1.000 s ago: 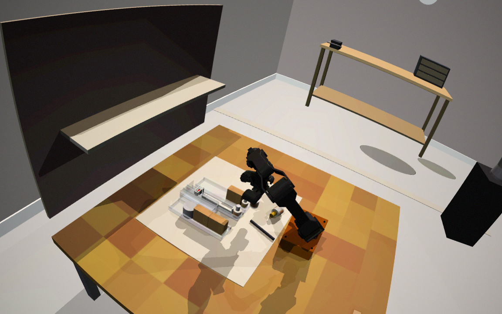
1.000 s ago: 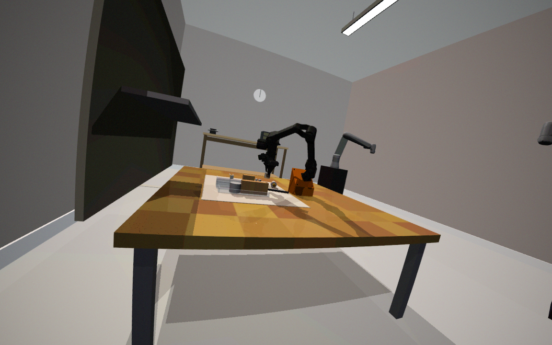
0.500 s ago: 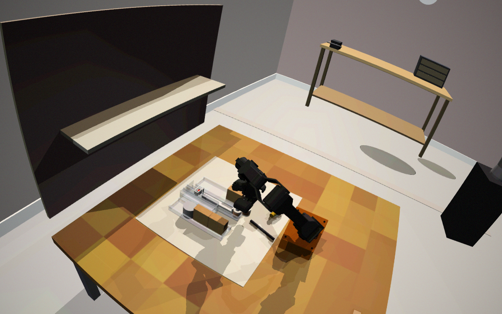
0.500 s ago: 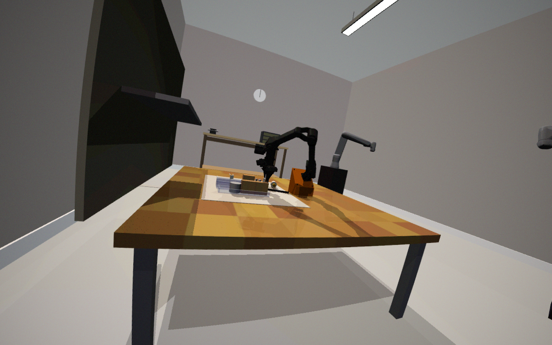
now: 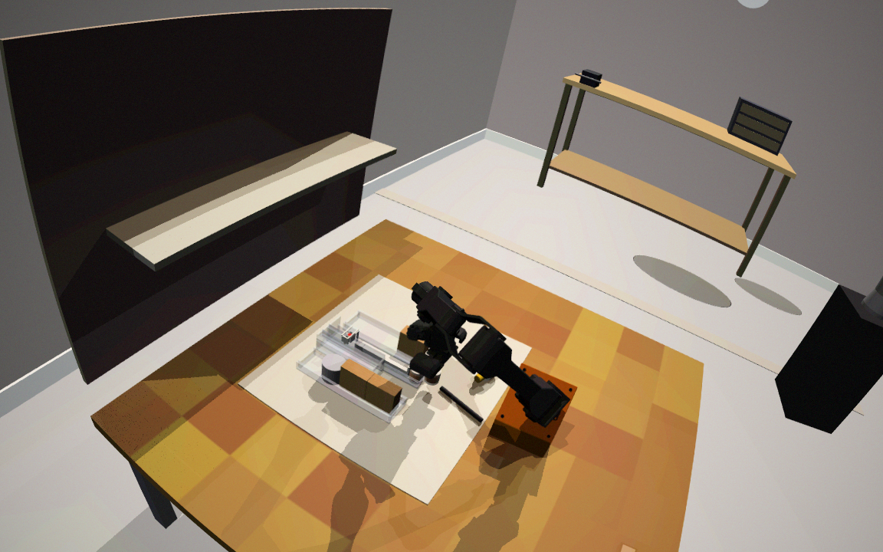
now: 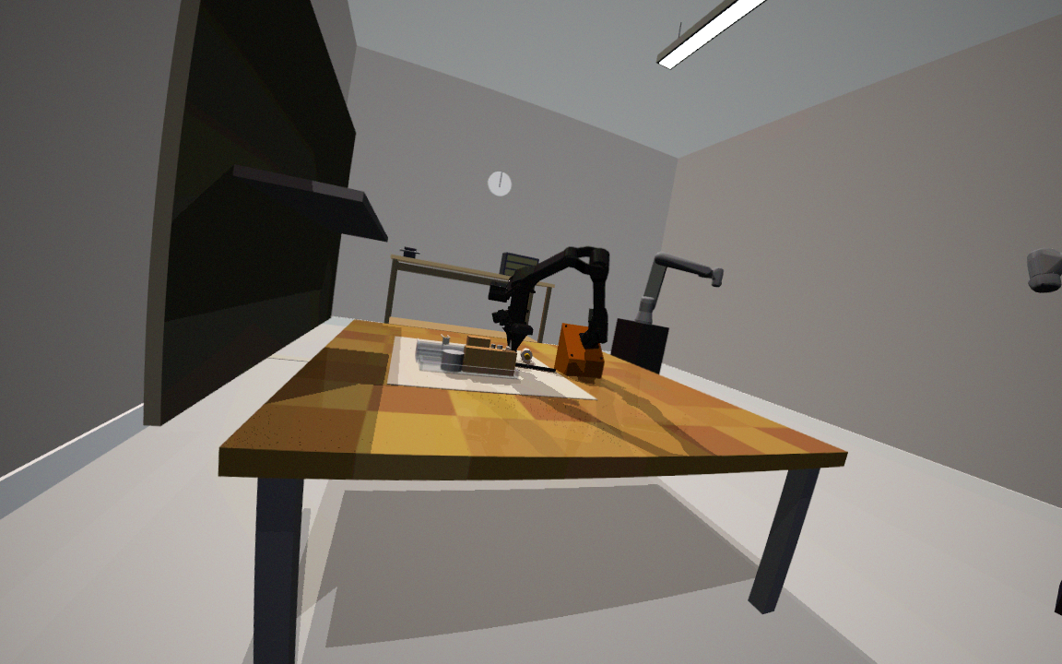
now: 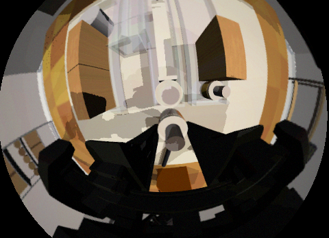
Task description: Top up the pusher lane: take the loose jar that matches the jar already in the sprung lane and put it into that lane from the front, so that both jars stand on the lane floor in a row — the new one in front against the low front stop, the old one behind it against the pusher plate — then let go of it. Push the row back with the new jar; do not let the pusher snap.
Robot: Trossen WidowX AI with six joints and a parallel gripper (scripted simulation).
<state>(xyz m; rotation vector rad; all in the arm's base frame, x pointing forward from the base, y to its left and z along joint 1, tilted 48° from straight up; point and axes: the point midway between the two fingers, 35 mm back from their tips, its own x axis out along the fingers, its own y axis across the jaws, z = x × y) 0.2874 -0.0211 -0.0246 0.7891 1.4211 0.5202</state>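
My gripper tip is now 9 cm past the black rod, 2 cm to the right of it and 5 cm above it. Round my gripper tip: clear lane rack (19 cm ahead, 3 cm below); grey cylinder (23 cm ahead, 10 cm to the left, 2 cm below).
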